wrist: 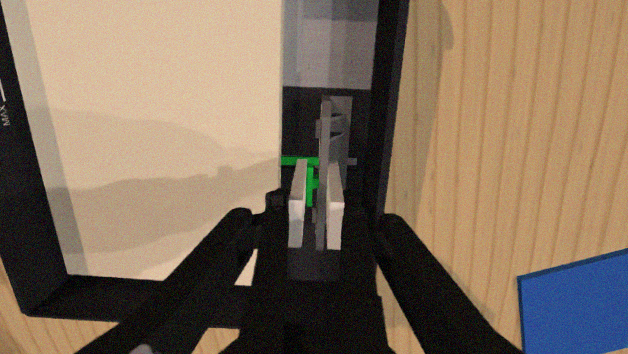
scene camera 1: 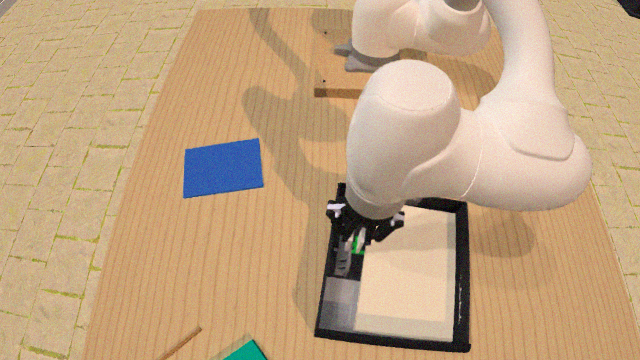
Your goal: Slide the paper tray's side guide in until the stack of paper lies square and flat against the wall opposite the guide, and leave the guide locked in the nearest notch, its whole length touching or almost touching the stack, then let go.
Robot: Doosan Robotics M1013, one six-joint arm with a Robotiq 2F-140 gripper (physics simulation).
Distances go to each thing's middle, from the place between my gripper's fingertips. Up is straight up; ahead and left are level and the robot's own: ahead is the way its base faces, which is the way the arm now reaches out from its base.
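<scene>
My gripper is 4 cm above the cream paper stack (scene camera 1: 407,289), 14 cm to the right of it and 3 cm short of it. There is also the blue sheet (scene camera 1: 235,166), which is 6 cm below my hand, 35 cm to the right of it and 18 cm behind it. The side guide (wrist: 333,128) is 2 cm below my hand.
</scene>
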